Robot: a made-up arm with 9 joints. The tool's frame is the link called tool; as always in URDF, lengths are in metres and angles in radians. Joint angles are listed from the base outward. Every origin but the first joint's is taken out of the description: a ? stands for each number. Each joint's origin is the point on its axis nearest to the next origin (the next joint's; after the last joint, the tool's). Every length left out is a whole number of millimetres.
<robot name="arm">
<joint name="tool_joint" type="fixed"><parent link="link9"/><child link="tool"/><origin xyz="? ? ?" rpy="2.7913 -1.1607 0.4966"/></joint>
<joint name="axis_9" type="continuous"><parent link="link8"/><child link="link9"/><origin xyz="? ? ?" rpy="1.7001 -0.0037 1.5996"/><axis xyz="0 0 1"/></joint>
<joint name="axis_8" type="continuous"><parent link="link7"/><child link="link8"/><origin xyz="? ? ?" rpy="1.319 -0.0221 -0.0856"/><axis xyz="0 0 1"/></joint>
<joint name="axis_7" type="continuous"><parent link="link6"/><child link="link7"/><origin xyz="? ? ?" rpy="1.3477 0.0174 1.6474"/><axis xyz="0 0 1"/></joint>
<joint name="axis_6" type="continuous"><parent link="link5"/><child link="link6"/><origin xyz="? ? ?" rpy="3.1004 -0.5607 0.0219"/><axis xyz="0 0 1"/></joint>
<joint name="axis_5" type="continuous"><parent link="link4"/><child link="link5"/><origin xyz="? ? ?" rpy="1.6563 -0.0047 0.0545"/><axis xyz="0 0 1"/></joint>
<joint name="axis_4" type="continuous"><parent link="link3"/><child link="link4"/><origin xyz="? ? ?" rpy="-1.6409 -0.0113 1.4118"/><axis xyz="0 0 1"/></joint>
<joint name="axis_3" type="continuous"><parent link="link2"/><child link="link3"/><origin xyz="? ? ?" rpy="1.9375 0.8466 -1.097"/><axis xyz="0 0 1"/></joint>
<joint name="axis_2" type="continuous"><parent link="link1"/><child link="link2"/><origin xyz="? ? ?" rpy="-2.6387 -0.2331 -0.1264"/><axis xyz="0 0 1"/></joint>
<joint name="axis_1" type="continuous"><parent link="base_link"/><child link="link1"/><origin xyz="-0.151 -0.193 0.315" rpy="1.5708 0 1.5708"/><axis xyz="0 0 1"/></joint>
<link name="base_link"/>
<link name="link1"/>
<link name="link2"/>
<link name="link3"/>
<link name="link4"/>
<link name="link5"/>
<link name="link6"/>
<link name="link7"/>
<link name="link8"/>
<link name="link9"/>
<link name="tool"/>
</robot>
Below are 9 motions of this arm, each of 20 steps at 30 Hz.
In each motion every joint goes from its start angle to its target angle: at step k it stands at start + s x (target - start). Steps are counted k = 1, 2, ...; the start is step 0. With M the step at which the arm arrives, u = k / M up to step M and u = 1 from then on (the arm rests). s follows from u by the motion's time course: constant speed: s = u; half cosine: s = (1 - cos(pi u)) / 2; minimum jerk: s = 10 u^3 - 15 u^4 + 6 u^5.
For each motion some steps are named. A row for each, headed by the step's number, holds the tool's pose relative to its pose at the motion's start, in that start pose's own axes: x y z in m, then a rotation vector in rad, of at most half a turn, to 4 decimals.
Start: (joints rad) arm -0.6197 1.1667 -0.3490 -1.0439 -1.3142 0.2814 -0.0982 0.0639 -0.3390
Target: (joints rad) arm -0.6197 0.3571 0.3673 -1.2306 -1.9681 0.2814 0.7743 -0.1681 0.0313
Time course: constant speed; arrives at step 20
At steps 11, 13, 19, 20:
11: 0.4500 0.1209 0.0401 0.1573 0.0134 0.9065
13: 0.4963 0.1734 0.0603 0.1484 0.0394 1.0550
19: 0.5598 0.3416 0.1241 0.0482 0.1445 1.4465
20: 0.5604 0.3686 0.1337 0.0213 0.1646 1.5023

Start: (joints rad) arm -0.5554 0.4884 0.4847 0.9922 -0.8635 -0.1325 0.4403 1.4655 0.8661
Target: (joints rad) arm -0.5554 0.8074 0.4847 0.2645 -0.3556 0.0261 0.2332 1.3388 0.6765
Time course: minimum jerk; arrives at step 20
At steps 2, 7, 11, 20:
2: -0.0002 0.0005 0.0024 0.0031 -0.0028 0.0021
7: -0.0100 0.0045 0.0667 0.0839 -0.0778 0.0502
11: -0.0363 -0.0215 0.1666 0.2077 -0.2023 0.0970
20: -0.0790 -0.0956 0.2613 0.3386 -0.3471 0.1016

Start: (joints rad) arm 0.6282 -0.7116 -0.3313 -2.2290 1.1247 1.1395 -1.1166 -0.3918 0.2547
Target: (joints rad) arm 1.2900 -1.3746 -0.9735 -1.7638 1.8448 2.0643 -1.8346 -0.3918 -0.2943
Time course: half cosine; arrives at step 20
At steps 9, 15, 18, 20:
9: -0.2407 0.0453 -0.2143 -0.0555 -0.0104 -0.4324
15: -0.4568 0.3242 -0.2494 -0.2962 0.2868 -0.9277
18: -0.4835 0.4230 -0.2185 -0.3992 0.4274 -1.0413
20: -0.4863 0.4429 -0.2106 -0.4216 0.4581 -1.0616

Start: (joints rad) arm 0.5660 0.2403 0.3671 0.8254 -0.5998 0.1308 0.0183 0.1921 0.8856
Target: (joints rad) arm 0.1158 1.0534 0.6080 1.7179 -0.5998 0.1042 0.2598 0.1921 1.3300
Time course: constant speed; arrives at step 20
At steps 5, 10, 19, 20:
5: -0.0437 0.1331 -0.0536 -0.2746 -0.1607 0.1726
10: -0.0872 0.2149 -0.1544 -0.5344 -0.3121 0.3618
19: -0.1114 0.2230 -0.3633 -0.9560 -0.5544 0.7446
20: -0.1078 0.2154 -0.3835 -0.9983 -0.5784 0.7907

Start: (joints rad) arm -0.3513 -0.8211 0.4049 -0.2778 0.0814 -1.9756 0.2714 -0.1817 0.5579
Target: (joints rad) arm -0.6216 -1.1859 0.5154 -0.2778 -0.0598 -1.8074 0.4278 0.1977 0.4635
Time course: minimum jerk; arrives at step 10
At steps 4, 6, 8, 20:
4: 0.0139 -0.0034 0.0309 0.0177 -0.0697 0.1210
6: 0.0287 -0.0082 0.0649 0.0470 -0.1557 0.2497
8: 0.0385 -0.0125 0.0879 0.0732 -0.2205 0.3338
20: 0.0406 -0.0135 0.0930 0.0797 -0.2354 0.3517

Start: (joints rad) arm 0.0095 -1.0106 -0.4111 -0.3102 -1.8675 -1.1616 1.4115 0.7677 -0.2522
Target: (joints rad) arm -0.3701 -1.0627 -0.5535 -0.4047 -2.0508 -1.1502 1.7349 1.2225 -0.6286
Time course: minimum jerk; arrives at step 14
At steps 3, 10, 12, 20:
3: 0.0007 -0.0070 -0.0093 -0.0102 -0.0225 0.0090
10: -0.0188 -0.0979 -0.0870 -0.1571 -0.2886 0.0055
12: -0.0262 -0.1142 -0.0938 -0.1869 -0.3297 -0.0112
20: -0.0278 -0.1174 -0.0950 -0.1929 -0.3376 -0.0149

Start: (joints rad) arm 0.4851 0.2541 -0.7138 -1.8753 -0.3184 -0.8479 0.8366 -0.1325 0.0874
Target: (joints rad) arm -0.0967 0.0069 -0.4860 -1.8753 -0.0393 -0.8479 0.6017 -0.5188 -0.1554
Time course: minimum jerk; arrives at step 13
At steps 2, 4, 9, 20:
2: -0.0085 -0.0004 -0.0016 -0.0113 -0.0032 0.0063
4: -0.0509 -0.0047 -0.0116 -0.0669 -0.0192 0.0382
9: -0.2105 -0.0763 -0.0844 -0.2784 -0.0857 0.1833
20: -0.2401 -0.1084 -0.1089 -0.3244 -0.0994 0.2247

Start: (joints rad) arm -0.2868 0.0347 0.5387 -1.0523 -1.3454 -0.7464 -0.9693 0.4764 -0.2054
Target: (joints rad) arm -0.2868 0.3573 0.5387 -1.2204 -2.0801 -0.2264 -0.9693 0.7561 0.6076
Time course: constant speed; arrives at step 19
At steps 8, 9, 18, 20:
8: 0.2180 0.2459 0.1042 -0.0276 0.1264 0.3656
9: 0.2360 0.2845 0.1093 -0.0328 0.1530 0.4079
18: 0.2866 0.6459 0.0655 -0.1215 0.4922 0.7163
20: 0.2799 0.6830 0.0511 -0.1376 0.5393 0.7400

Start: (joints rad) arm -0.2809 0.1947 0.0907 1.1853 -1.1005 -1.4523 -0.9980 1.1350 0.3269
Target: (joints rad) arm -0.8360 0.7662 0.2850 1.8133 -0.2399 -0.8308 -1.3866 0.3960 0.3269
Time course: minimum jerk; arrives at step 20
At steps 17, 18, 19, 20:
17: -0.4002 -0.1872 -0.0884 0.5117 -0.5712 -0.3693
18: -0.4030 -0.1894 -0.1006 0.5297 -0.5779 -0.3692
19: -0.4041 -0.1903 -0.1057 0.5371 -0.5807 -0.3690
20: -0.4043 -0.1904 -0.1065 0.5382 -0.5811 -0.3689

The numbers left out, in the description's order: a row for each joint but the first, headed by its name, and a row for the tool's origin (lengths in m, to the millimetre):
tool: -0.101 0.044 0
axis_9: 0.063 -0.051 0
axis_8: -0.125 -0.259 0
axis_7: 0.257 -0.046 0
axis_6: 0.249 0.126 0
axis_5: -0.042 0.091 0
axis_4: -0.109 -0.235 0
axis_3: -0.228 -0.065 0
axis_2: 0.221 0.27 0

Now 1 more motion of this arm.
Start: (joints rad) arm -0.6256 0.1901 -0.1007 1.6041 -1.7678 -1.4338 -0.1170 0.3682 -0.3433
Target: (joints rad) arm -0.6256 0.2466 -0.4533 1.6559 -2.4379 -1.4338 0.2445 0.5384 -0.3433
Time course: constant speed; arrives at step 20
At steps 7, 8, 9, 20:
7: 0.0938 0.0822 -0.0271 0.0334 -0.0841 0.3160
8: 0.1046 0.0972 -0.0309 0.0381 -0.0938 0.3604
9: 0.1147 0.1128 -0.0348 0.0427 -0.1029 0.4046
20: 0.1692 0.3132 -0.0894 0.0878 -0.1539 0.8732

